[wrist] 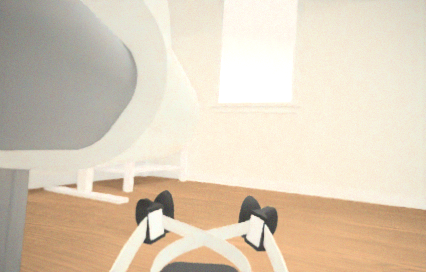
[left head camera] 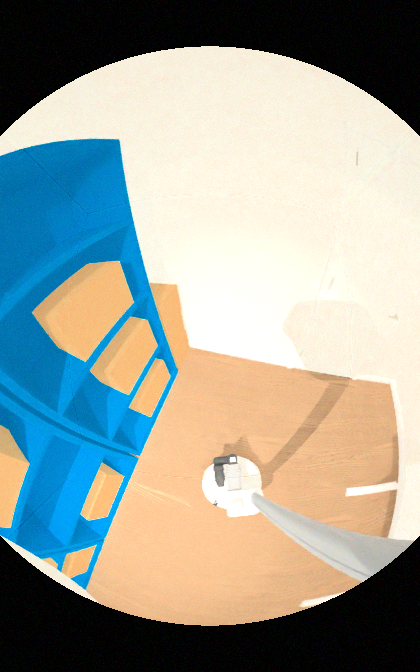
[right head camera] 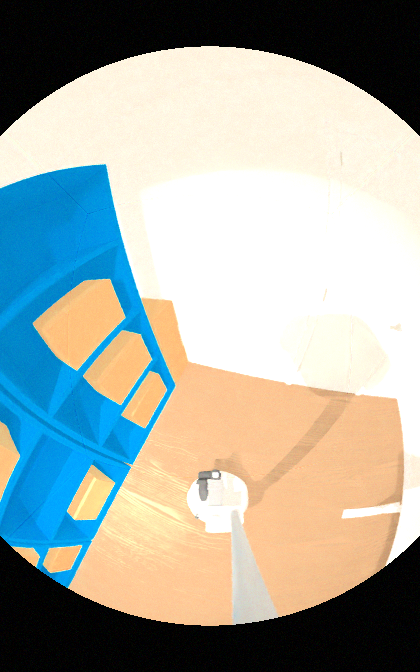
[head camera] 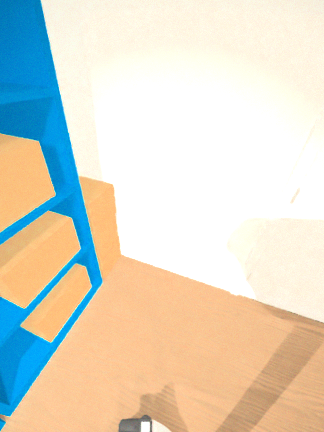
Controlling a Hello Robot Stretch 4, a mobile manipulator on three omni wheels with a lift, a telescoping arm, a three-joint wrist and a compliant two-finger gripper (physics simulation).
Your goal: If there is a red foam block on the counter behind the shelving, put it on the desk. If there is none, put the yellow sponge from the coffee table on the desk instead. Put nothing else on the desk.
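Frame: origin at the robot's base, x ahead, y left, z up, level; centimetres.
Seen in the pictures: gripper, fingertip midpoint: [wrist: 207,209].
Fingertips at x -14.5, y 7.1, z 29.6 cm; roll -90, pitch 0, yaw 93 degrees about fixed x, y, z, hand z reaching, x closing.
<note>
A point is followed by its place in that frame.
The blue shelving [head camera: 70,145] @[x 106.2, y 43.6, z 117.2 cm] [left head camera: 145,280] [right head camera: 132,285] stands at the left of the head views. A tan box-shaped piece [head camera: 103,225] @[x 120.3, y 38.7, z 52.5 cm] [left head camera: 172,320] [right head camera: 167,332], perhaps the end of the counter, shows behind its far side; most of it is hidden. No red block shows on the visible part. In the wrist view, white legs and a low shelf of the coffee table [wrist: 128,177] @[x -190.8, y -64.6, z 8.2 cm] stand at the left; its top is hidden by the robot's own body, and the yellow sponge does not show. A white desk foot [wrist: 95,195] is in front. My gripper [wrist: 207,209] @[x -14.5, y 7.1, z 29.6 cm] is open and empty.
Tan boxes [head camera: 35,260] @[x 71.0, y 58.6, z 71.4 cm] [left head camera: 125,355] [right head camera: 117,367] sit in the shelving. A bright wall [head camera: 175,150] @[x 125.2, y -10.0, z 110.8 cm] rises beyond it. White strips [left head camera: 370,490] [right head camera: 370,511] lie on the floor at the right. A window [wrist: 257,55] @[x -259.2, y 34.3, z 131.3 cm] is in the wrist view's back wall.
</note>
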